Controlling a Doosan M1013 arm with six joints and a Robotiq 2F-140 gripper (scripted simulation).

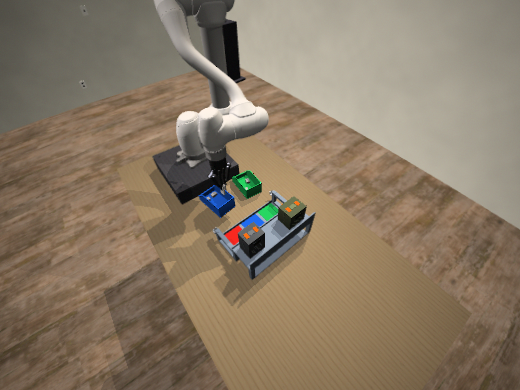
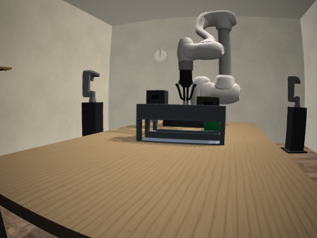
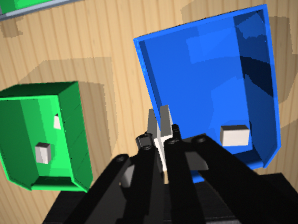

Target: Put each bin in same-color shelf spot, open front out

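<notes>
Right now the blue bin is 50 mm to the right of my hand and 40 mm below it. From my hand the other things lie so: olive box (340 mm ahead, 130 mm to the left); then black box (330 mm ahead, 100 mm to the right, 20 mm above); then green bin (180 mm to the left, 110 mm below, 30 mm behind).
</notes>
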